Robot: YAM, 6 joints.
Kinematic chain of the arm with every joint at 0, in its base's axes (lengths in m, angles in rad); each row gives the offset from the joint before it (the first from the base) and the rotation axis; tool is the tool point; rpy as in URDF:
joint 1: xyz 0 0 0.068 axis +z
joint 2: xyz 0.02 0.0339 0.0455 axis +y
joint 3: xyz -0.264 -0.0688 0 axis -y
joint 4: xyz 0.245 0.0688 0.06 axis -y
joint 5: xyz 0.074 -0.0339 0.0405 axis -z
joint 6: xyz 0.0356 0 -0.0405 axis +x
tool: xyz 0 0 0 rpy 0 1.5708 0
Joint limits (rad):
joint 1: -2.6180..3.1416
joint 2: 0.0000..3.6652
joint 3: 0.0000..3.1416
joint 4: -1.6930..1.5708
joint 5: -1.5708..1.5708
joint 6: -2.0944..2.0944
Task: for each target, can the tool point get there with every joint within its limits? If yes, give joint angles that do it. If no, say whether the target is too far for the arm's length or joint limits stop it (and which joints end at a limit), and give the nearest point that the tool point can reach.
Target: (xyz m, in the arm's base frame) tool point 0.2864 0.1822 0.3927
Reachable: yes | joints 0.5359 1.4356 1.1366 0.6037 -0.2989 0.4486
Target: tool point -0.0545 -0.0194 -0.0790
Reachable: yes | joints -2.1639 3.0889 0.6206 -0.5924 1.3091 -0.5258
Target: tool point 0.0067 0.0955 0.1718
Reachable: yes | joints 1.4925 0.7952 0.4717 -1.1633 -0.0220 1.7354
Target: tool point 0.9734 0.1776 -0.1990
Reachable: no: too far | nearest point 0.6057 0.1105 -0.0785 | short by 0.393 m
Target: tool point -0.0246 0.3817 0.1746
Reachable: yes | joints 1.5476 2.0316 1.4287 -0.8773 -1.2219 1.7461
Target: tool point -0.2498 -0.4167 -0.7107
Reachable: no: too far | nearest point -0.1881 -0.3139 -0.3608 | short by 0.370 m
